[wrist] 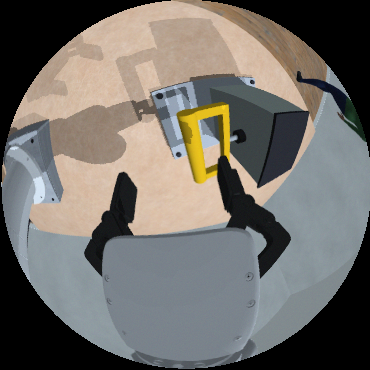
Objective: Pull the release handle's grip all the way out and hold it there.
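Observation:
The release handle's yellow grip (193, 145) is a thick bar on a rectangular loop, in the upper middle of the wrist view. A short rod with a black collar (240, 135) joins the loop to a dark grey box (250, 112) on a light metal base plate (168, 122). My gripper (171, 172) is wide open with nothing held. The right fingertip overlaps the loop's lower right corner in the view; whether they touch I cannot tell. The left fingertip stands apart, left of the grip. The lower end of the thick bar shows between the two fingertips, nearer the right one.
The robot's grey base (41, 167) stands on the tan table top (160, 200) at the left. The table's edge curves below and to the right, with grey floor beyond. A brown wooden surface (280, 42) and part of a person (342, 100) show at the upper right.

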